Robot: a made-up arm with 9 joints. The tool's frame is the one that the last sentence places.
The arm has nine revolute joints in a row. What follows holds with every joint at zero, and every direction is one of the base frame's. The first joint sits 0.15 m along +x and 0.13 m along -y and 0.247 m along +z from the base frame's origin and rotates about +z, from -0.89 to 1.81 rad. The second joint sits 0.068 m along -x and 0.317 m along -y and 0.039 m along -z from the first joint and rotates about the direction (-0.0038, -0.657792, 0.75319), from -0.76 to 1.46 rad. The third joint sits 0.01 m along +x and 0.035 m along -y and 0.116 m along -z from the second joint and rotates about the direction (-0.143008, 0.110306, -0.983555), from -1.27 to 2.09 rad. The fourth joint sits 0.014 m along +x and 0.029 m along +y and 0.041 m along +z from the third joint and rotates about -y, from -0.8 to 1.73 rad. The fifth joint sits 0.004 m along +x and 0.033 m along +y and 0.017 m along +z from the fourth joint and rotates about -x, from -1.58 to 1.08 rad. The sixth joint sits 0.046 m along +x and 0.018 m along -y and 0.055 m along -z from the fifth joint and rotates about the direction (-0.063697, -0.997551, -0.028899), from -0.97 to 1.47 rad. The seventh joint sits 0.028 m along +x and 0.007 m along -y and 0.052 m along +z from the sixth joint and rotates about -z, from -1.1 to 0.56 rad. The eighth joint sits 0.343 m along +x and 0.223 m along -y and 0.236 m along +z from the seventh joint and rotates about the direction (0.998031, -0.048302, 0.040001), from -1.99 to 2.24 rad. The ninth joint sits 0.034 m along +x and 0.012 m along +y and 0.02 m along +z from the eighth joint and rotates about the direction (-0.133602, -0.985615, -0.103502), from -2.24 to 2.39 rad. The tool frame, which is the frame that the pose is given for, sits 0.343 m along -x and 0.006 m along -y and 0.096 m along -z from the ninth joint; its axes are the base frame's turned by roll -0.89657, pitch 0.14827 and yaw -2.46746 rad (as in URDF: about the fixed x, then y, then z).
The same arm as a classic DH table. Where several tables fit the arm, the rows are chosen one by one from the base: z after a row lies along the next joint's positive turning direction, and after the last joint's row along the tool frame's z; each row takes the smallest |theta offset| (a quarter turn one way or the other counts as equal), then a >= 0, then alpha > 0; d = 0 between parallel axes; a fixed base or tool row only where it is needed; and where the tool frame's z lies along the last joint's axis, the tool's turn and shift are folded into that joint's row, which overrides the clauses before.
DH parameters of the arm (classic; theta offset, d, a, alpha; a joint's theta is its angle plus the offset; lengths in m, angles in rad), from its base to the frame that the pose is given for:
base (fixed): -0.7141 0 0.1985 0
joint 1: 0.7083 -0.1554 -0.0662 0.7179
joint 2: -0.2491 0.5534 0.0352 2.5198
joint 3: -0.1937 0.1236 0.008 -1.6813
joint 4: -1.4264 -0.0667 -0.017 1.5708
joint 5: -0.029 -0.0513 0.0545 -1.5071
joint 6: -1.569 0.0248 -0.0284 -1.5419
joint 7: 1.5554 -0.274 -0.2062 -1.6108
joint 8: -1.4702 0.3864 -0.0172 1.6608
joint 9: 0.9021 0.2216 -0.2188 -1.0017
tool (fixed): -2.1004 -0.3256 0 0
Joint limits (rad, base to tool): -0.89..1.81 -0.76..1.46 -1.27..2.09 -0.8..1.73 -1.58..1.08 -0.97..1.47 -1.1..0.56 -1.99..2.24 -2.24..2.39

